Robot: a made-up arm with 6 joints.
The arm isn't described. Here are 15 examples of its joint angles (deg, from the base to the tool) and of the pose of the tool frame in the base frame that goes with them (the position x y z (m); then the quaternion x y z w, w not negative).
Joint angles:
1: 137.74 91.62 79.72 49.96 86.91 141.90
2: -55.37 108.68 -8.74 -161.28 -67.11 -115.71
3: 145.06 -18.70 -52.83 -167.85 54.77 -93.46
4: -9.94 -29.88 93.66 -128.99 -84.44 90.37
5: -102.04 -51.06 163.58 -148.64 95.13 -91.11
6: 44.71 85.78 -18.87 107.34 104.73 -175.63
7: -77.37 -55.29 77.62 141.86 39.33 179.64
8: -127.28 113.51 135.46 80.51 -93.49 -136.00
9: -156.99 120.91 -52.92 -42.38 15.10 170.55
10: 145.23 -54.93 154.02 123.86 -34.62 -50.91
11: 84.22 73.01 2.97 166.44 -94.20 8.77
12: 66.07 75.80 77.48 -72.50 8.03 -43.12
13: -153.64 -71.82 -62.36 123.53 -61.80 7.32
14: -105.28 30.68 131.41 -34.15 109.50 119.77
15: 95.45 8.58 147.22 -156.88 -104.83 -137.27
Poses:
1: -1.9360 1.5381 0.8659 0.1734 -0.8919 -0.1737 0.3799
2: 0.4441 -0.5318 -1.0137 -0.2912 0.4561 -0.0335 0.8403
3: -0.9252 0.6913 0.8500 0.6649 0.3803 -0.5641 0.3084
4: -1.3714 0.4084 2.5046 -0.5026 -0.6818 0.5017 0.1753
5: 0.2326 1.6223 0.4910 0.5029 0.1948 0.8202 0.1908
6: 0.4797 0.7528 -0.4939 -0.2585 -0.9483 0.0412 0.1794
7: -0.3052 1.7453 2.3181 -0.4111 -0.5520 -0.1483 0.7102
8: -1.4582 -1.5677 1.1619 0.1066 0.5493 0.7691 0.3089
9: 0.5989 0.2952 -0.1451 0.3912 0.2570 0.1898 0.8631
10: 1.5360 -0.9434 0.2417 0.8410 0.1869 -0.3126 0.4001
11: 0.2400 1.8740 -0.0874 -0.8080 -0.5518 -0.1860 0.0898
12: 1.0722 2.3459 1.3232 0.7490 0.3970 0.2846 0.4476
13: -0.6997 -0.1713 1.6704 -0.0655 -0.7771 0.4818 0.3995
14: -0.0856 0.1165 2.7585 0.1326 0.5573 0.5931 0.5657
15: 0.0180 -1.0441 2.1970 -0.5646 0.5009 0.6475 0.1051
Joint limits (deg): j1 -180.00..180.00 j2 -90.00..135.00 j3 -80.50..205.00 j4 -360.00..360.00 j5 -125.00..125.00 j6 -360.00..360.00
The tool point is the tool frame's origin. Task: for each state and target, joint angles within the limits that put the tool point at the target. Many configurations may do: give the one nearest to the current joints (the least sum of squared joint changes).
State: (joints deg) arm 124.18 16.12 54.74 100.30 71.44 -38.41
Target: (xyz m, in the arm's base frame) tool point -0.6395 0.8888 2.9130
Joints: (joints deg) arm 115.35 10.72 59.91 99.63 69.26 -38.41
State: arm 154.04 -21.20 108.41 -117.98 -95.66 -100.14
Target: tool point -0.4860 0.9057 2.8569
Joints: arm 107.97 27.26 81.89 -116.44 -107.41 -100.14
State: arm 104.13 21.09 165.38 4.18 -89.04 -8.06
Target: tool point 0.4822 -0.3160 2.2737
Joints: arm 140.48 31.35 176.45 17.19 -94.13 -8.06
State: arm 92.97 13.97 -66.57 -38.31 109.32 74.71
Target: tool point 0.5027 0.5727 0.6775
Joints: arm 60.95 -20.19 -80.50 -67.04 125.00 74.71
